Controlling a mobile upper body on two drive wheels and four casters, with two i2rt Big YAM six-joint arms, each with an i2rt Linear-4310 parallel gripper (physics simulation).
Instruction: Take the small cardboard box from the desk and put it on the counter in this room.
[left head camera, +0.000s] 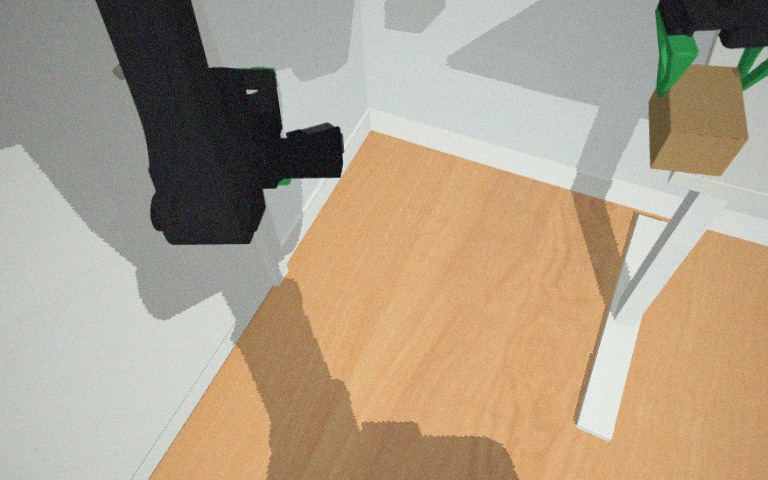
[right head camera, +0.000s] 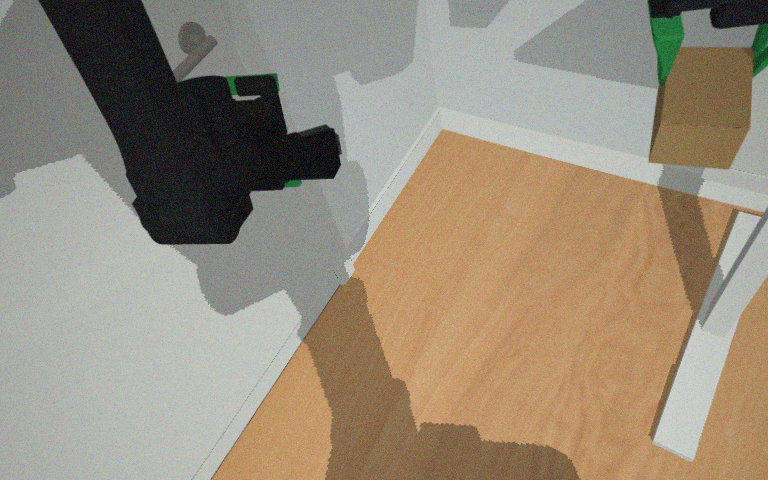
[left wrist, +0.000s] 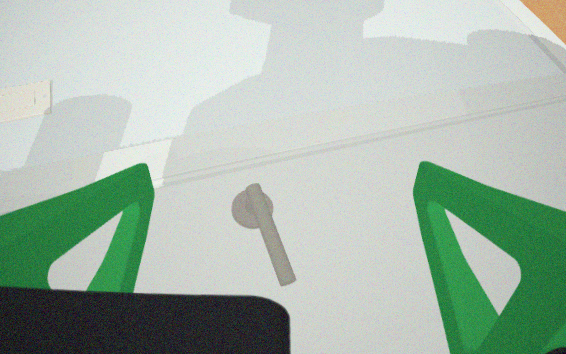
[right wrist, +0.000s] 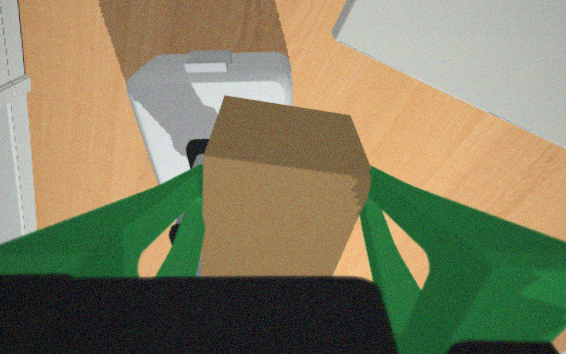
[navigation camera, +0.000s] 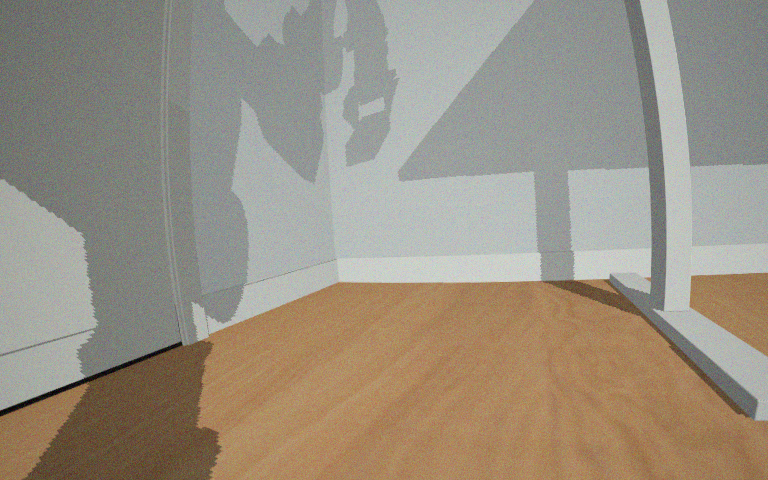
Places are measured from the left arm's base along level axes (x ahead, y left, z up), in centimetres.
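Pixels of known places: left gripper, fingertip midpoint: (left head camera: 265, 107) (right head camera: 281, 112) (left wrist: 283, 177); right gripper, fingertip midpoint: (left head camera: 695, 92) (right head camera: 703, 77) (right wrist: 283, 177).
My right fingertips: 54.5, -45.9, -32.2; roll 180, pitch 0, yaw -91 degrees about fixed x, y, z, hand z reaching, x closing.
Ahead of a thing's pixels: the offset from my right fingertips to its middle, as dx, dy, dz. "pt": to the spot under its first point.
The small cardboard box {-2.7, +0.5, -0.8} (left head camera: 705, 107) (right head camera: 707, 96) (right wrist: 280, 215) is brown and hangs in the air at the upper right of both head views. My right gripper (left head camera: 703, 90) (right head camera: 707, 79) (right wrist: 283, 177) is shut on it, with a green finger against each side. My left gripper (left wrist: 283, 177) is open, with its green fingers wide apart and no object between them. A white desk leg with a long foot (left head camera: 608, 373) (right head camera: 685, 396) (navigation camera: 719, 339) stands on the floor at the right. The counter does not show in a way I can tell.
A grey door handle {pt +27.5, +66.1, -16.2} (left wrist: 272, 240) (right head camera: 192, 36) sits on a pale door at the left. Walls with a white baseboard (left head camera: 481, 155) (navigation camera: 430, 268) meet in a corner ahead. My white base (right wrist: 260, 90) shows behind the box. A pale panel (right wrist: 465, 60) lies at the upper right there.
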